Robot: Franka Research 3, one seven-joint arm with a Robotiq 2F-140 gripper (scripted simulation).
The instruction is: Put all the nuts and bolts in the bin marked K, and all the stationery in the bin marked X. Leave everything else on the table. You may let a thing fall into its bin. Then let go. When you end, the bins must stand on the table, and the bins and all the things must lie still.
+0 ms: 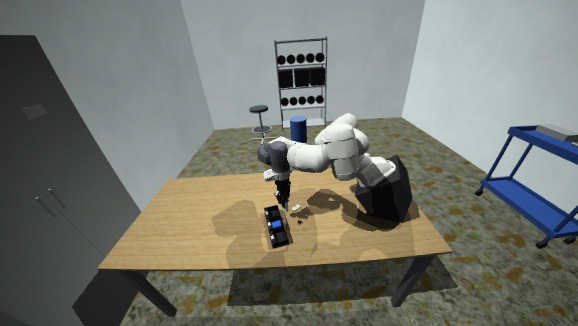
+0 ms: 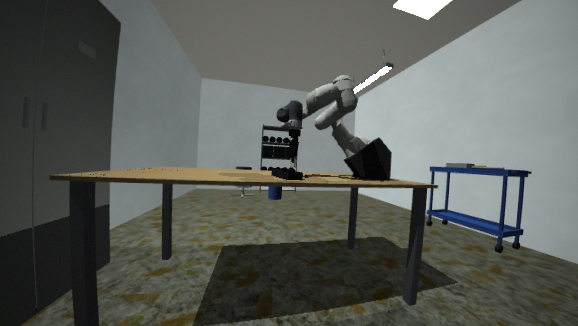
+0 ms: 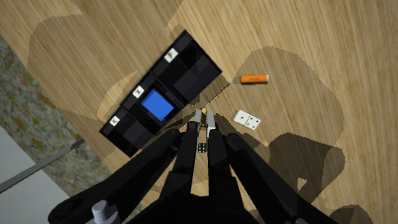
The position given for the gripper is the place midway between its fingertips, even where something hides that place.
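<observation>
Black bin row (image 3: 180,81), visible. The gripper (image 3: 203,117), likewise.
</observation>
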